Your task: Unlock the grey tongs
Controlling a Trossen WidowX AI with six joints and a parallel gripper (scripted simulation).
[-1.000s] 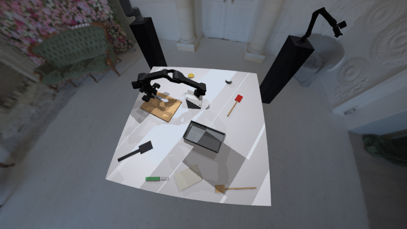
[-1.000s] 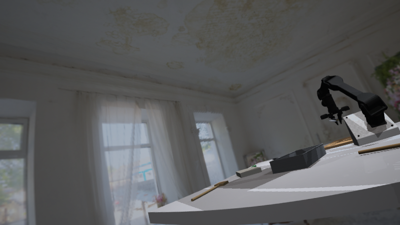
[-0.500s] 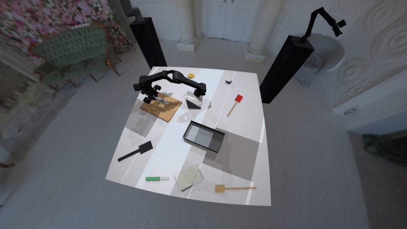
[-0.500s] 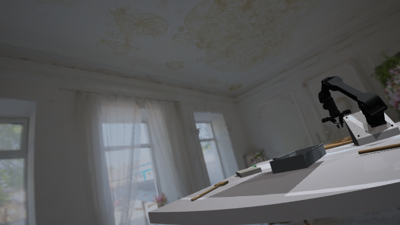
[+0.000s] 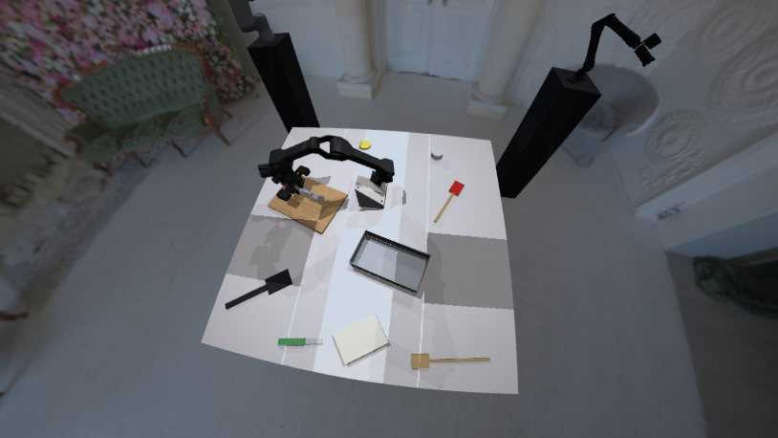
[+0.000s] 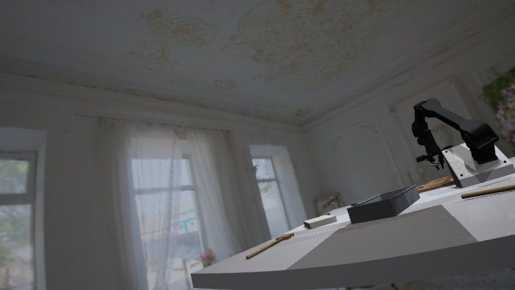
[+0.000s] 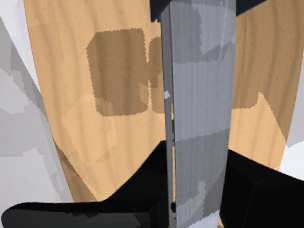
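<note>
Right now my gripper tip is 6 cm above the wooden board and 1 cm to the right of it. The rest, counted from my gripper tip: yellow disc: 42 cm behind, 23 cm to the left, 6 cm below; then black spatula: 47 cm ahead, 7 cm below, 6 cm to the right; then roasting tin: 48 cm to the left, 26 cm ahead, 4 cm below.
</note>
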